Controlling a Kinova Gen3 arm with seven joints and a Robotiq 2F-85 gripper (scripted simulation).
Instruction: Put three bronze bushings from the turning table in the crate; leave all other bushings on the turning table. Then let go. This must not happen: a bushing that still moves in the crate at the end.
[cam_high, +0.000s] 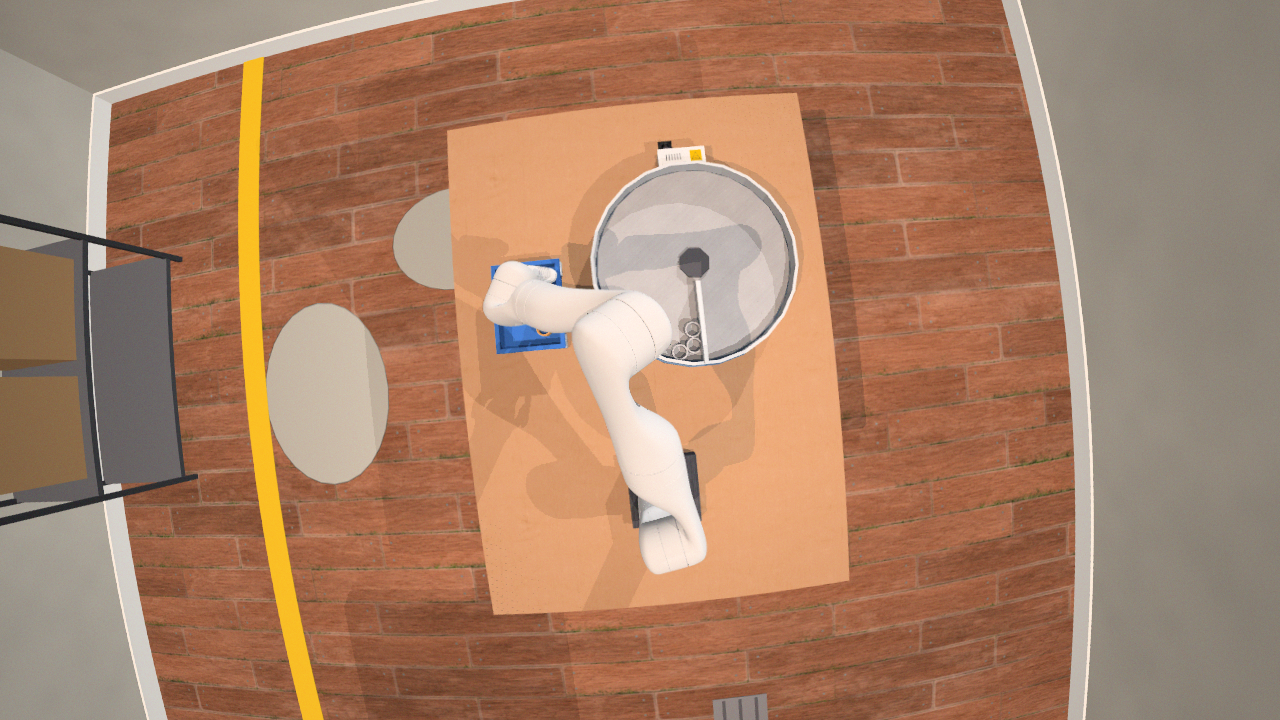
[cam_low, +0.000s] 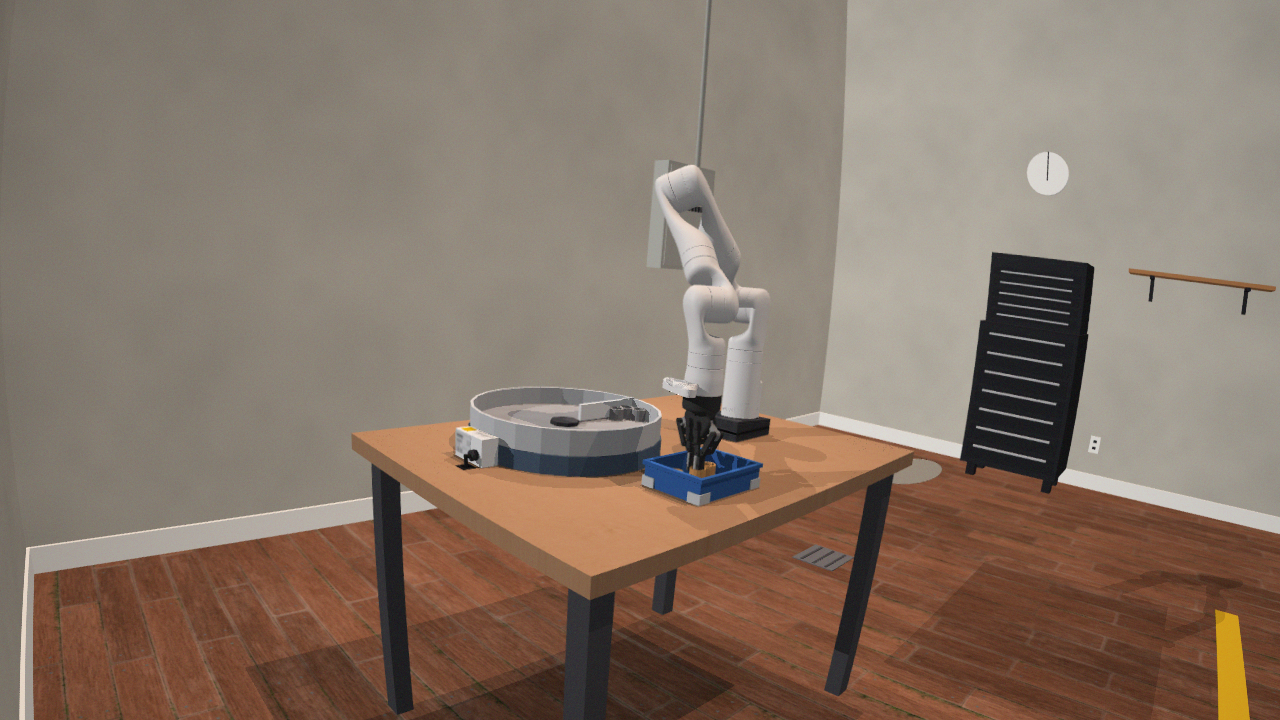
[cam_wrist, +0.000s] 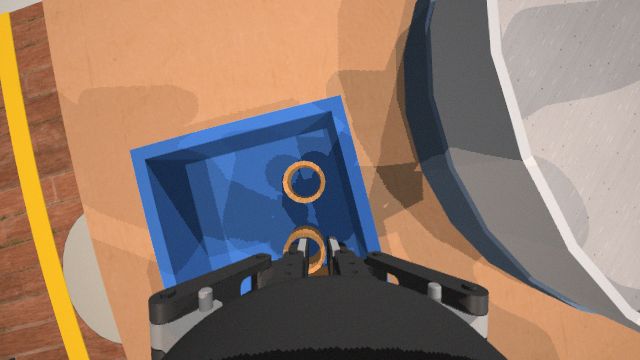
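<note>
Now: the blue crate 30 mm to the left of my hand, 10 mm below it and 10 mm ahead of it. From my hand the other things lie so: turning table 310 mm to the right, 110 mm ahead, 10 mm above.
</note>
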